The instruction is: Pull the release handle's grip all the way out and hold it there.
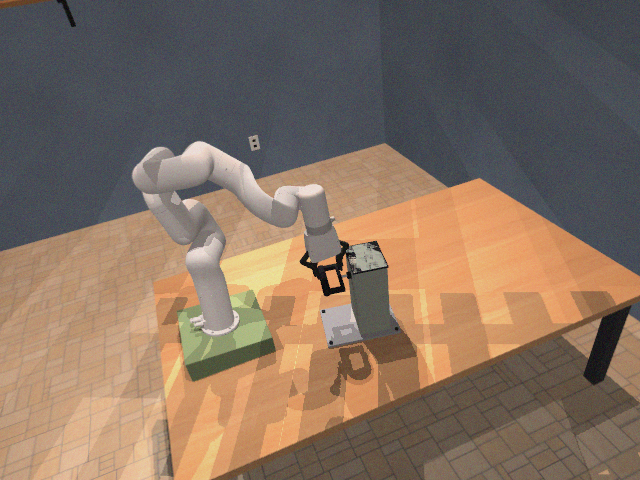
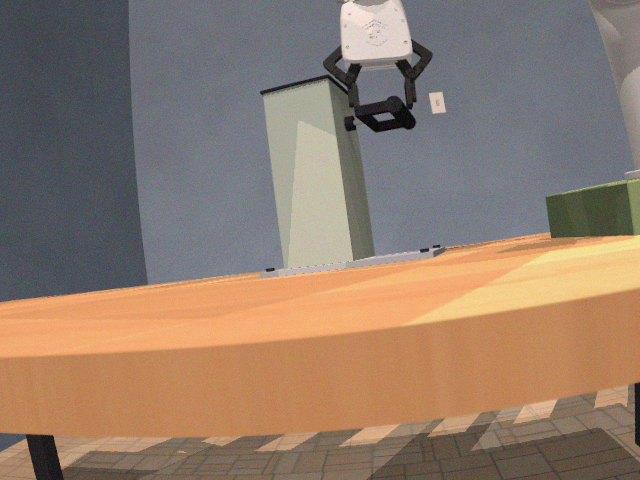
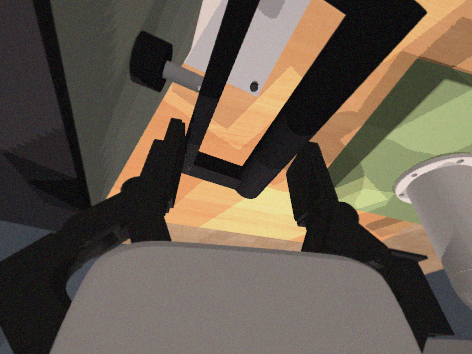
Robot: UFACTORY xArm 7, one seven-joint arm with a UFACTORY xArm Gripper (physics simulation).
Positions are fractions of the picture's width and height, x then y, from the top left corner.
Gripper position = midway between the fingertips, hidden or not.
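I can see my gripper in image 1 (0.51, 0.57). It is there in image 2 (0.60, 0.23) as well, and image 3 (0.51, 0.42) shows that same gripper too.
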